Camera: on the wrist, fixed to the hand. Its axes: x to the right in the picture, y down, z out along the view.
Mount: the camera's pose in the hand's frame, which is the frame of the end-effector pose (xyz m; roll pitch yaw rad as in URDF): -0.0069 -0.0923 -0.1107 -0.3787 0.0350 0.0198
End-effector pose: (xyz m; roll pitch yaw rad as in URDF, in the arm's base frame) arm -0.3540 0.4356 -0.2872 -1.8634 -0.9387 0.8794
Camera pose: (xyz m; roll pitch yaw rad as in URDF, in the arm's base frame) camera -0.3573 0.3071 -0.2217 -2.1898 -0.9288 0.8139
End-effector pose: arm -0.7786 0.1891 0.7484 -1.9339 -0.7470 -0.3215
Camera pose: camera -0.8867 0.1506 0.8359 -2.2765 -0.7402 -0.3753
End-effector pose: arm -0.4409 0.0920 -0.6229 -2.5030 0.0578 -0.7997
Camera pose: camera -0.4341 0.0966 -0.4788 -2.8839 0.0415 -0.8365
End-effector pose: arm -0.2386 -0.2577 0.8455 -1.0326 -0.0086 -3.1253
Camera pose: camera -0.2338 -0.1152 0.8679 -1.4118 0.0263 3.1380
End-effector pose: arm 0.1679 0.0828 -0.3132 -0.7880 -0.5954 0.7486
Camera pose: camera 0.2666 -0.0215 -0.3275 -1.1601 -0.5566 0.7358
